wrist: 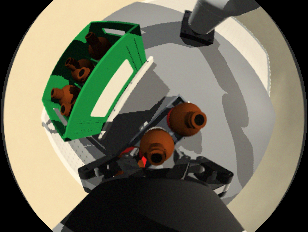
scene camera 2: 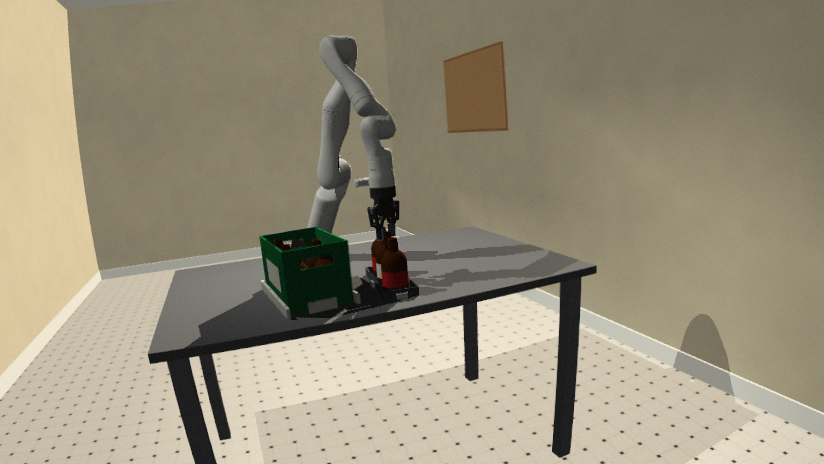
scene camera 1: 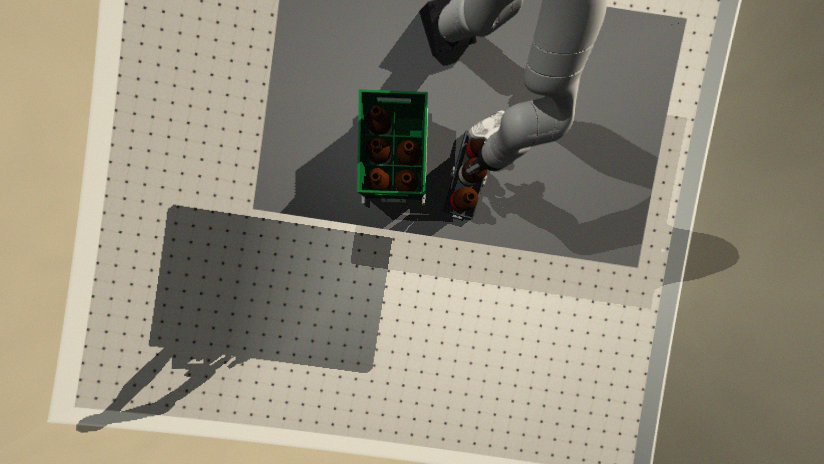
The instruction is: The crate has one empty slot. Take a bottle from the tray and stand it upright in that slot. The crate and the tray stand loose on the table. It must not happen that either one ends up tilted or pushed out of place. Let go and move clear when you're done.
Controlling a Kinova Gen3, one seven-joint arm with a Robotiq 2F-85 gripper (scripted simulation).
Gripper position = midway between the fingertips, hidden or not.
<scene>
I see my gripper (scene camera 2: 386, 238), a green crate (scene camera 2: 295, 287), a bottle (wrist: 183, 120), a bottle (scene camera 2: 394, 269) and a bottle (wrist: 157, 141).
The green crate is seen too in the wrist view (wrist: 112, 74). My gripper shows as well in the wrist view (wrist: 156, 154).
</scene>
